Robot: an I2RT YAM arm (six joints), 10 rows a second.
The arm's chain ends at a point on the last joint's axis. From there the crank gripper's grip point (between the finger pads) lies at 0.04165 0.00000 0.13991 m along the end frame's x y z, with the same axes.
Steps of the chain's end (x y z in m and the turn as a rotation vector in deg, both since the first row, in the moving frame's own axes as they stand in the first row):
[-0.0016, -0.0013, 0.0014, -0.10, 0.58, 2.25]
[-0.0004, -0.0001, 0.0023, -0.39, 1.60, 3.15]
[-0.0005, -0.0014, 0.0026, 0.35, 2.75, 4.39]
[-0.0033, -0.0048, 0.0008, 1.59, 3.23, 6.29]
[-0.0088, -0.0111, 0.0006, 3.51, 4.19, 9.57]
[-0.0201, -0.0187, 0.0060, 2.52, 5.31, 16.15]
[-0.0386, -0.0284, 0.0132, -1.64, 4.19, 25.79]
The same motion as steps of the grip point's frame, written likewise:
[-0.0002, 0.0006, 0.0010, -0.10, 0.58, 2.25]
[0.0034, 0.0032, 0.0011, -0.39, 1.60, 3.15]
[0.0061, 0.0012, 0.0004, 0.35, 2.75, 4.39]
[0.0045, -0.0036, -0.0018, 1.59, 3.23, 6.29]
[0.0014, -0.0118, -0.0028, 3.51, 4.19, 9.57]
[-0.0083, -0.0113, 0.0017, 2.52, 5.31, 16.15]
[-0.0339, -0.0042, 0.0096, -1.64, 4.19, 25.79]

